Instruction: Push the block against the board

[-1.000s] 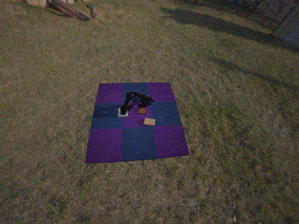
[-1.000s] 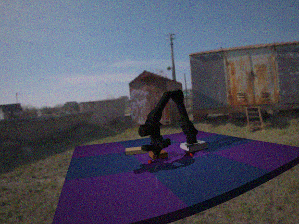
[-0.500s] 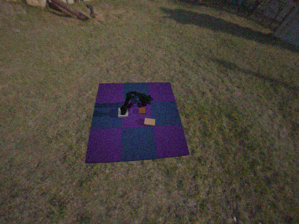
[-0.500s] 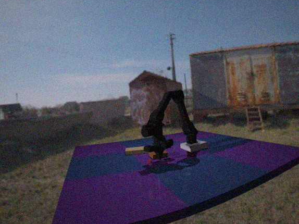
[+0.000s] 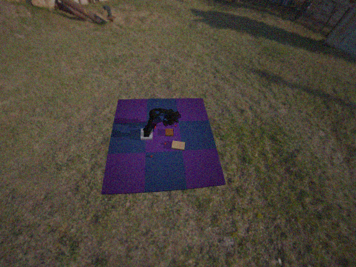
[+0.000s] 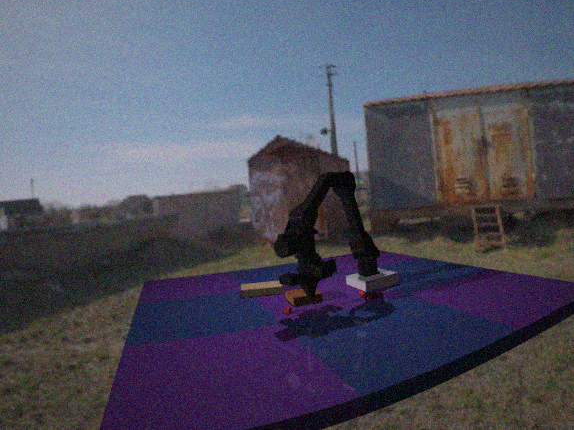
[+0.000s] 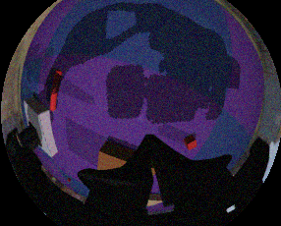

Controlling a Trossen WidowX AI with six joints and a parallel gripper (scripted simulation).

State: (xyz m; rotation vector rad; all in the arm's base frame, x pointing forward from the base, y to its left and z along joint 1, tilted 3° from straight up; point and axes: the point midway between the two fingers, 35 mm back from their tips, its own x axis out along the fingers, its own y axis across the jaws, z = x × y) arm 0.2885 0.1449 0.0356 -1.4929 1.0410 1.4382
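Right now my gripper tip is 100 mm to the left of the square block, 10 mm past it and 10 mm above it. From my gripper tip the other things lie so: board (290 mm to the right, 90 mm ahead, 10 mm below).
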